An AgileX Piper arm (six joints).
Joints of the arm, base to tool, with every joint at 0 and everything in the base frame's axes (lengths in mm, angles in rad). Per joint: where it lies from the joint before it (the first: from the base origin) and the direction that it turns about. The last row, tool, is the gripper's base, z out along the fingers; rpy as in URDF.
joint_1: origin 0.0 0.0 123.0 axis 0 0 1
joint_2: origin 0.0 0.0 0.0 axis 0 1 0
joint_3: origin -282.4 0.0 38.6 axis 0 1 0
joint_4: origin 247.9 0.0 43.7 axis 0.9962 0 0.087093
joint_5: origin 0.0 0.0 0.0 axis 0 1 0
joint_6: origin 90.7 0.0 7.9 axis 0.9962 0 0.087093
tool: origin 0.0 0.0 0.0 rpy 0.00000 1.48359 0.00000
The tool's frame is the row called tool.
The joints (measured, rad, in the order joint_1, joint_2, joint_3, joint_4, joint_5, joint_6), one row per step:
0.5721 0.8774 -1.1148 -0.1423 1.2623 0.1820
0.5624 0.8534 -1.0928 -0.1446 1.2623 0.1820
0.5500 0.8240 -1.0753 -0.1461 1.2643 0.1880
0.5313 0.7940 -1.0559 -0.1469 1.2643 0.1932
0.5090 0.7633 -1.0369 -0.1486 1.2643 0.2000
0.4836 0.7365 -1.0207 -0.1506 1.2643 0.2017
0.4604 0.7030 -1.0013 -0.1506 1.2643 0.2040
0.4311 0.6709 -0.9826 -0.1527 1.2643 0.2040
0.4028 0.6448 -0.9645 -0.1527 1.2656 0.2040
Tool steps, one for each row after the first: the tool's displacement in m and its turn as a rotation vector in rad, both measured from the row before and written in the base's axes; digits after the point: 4 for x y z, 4 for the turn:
-0.0042 -0.0044 -0.0031 -0.0008 -0.0029 -0.0104
-0.0056 -0.0054 -0.0014 0.0076 -0.0079 -0.0179
-0.0053 -0.0058 -0.0020 0.0079 -0.0085 -0.0231
-0.0054 -0.0060 -0.0020 0.0085 -0.0097 -0.0282
-0.0046 -0.0056 -0.0018 0.0044 -0.0099 -0.0274
-0.0062 -0.0057 -0.0023 0.0078 -0.0122 -0.0250
-0.0058 -0.0058 -0.0024 0.0040 -0.0129 -0.0301
-0.0047 -0.0046 -0.0030 0.0028 -0.0061 -0.0285

